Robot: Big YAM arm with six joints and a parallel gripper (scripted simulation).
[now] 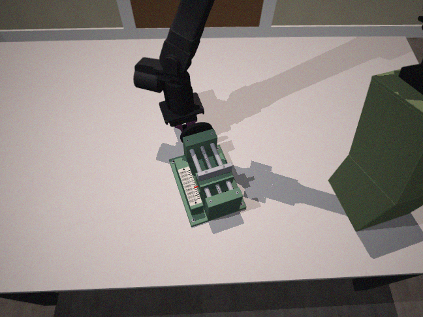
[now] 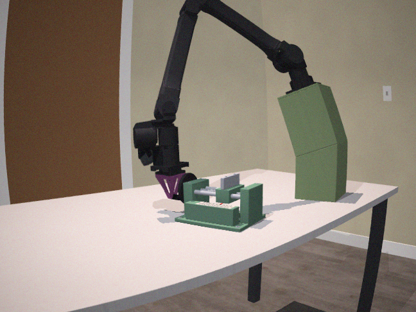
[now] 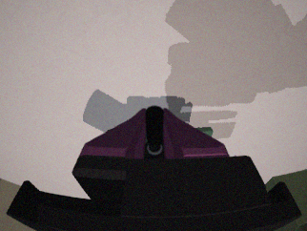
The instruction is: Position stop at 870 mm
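Right now the black handwheel handle is 1 cm to the left of my hand. Also, from my hand: grey stop carriage 3 cm behind, 18 cm to the left, 4 cm above; then black handwheel 1 cm behind, 3 cm to the left.
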